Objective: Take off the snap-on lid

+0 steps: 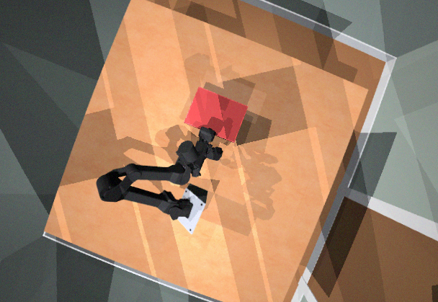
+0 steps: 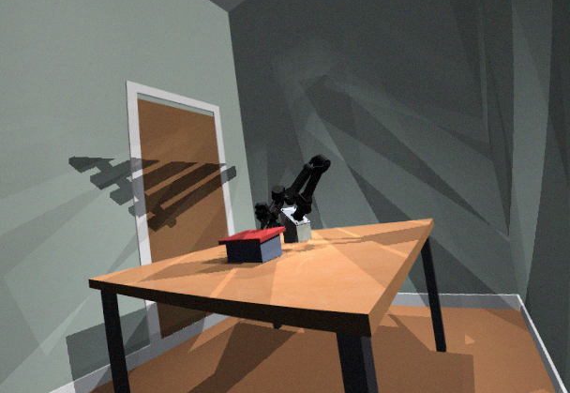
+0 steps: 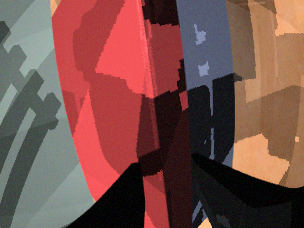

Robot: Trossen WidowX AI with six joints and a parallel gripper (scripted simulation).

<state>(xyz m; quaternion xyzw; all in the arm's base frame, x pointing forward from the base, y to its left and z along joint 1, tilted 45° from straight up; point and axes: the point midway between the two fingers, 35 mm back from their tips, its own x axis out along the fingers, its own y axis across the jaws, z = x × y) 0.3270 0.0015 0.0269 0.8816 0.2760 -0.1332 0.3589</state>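
Now: gripper tip 80 mm short of the red lid. From my gripper tip the other things lie so: blue-grey storage box: 80 mm ahead, 60 mm below.
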